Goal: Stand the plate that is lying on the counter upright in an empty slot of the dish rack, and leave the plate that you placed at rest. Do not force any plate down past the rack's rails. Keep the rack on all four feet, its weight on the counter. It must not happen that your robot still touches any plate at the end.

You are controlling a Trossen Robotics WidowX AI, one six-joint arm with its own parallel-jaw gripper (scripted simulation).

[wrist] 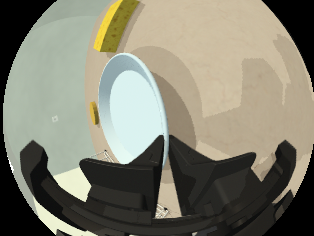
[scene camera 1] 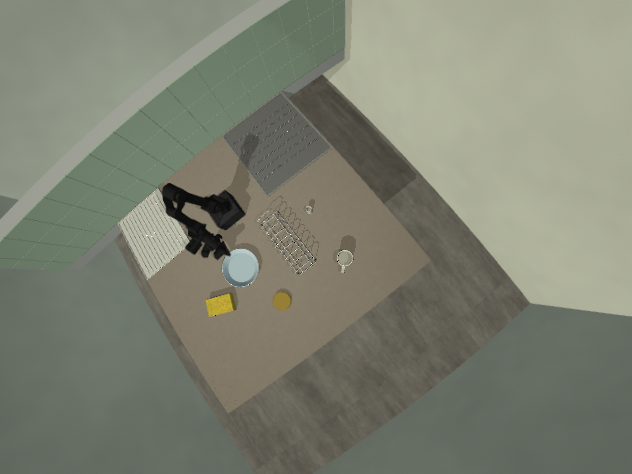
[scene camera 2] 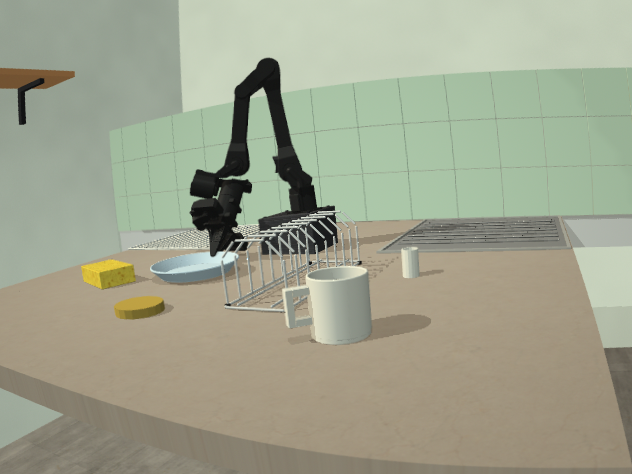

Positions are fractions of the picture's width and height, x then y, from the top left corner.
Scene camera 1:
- pale blue plate: 0.38,0.57
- white ribbed mat: 0.25,0.50
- grey drain grid: 0.43,0.30
